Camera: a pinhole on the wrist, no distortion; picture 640 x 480 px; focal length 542.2 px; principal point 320.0 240.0 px. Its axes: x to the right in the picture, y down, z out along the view. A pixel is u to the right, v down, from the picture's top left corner.
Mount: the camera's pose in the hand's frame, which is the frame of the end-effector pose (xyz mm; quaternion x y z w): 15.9 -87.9 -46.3 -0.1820 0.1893 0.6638 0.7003
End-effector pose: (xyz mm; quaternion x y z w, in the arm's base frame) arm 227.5 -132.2 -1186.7 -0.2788 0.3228 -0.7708 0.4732
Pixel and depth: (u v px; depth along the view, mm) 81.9 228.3 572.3
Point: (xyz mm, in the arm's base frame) 629.7 -288.4 -806.0
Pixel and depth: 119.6 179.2 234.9
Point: 332.7 -203.2 -1019.5
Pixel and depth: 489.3 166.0 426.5
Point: 510.2 -356.1 -1196.3
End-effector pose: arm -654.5 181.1 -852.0 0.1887 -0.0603 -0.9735 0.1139
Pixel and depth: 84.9 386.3 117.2
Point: -685.4 259.1 -783.8
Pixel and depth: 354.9 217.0 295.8
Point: -747.7 112.1 -668.9
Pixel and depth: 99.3 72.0 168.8
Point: -780.6 236.5 -763.0
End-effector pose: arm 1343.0 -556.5 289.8 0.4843 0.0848 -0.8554 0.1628
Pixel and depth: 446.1 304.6 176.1
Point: 1288.2 -617.4 333.1
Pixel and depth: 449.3 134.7 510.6
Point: 1110.7 -935.2 351.4
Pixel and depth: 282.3 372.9 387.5
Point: 1168.3 -717.7 507.3
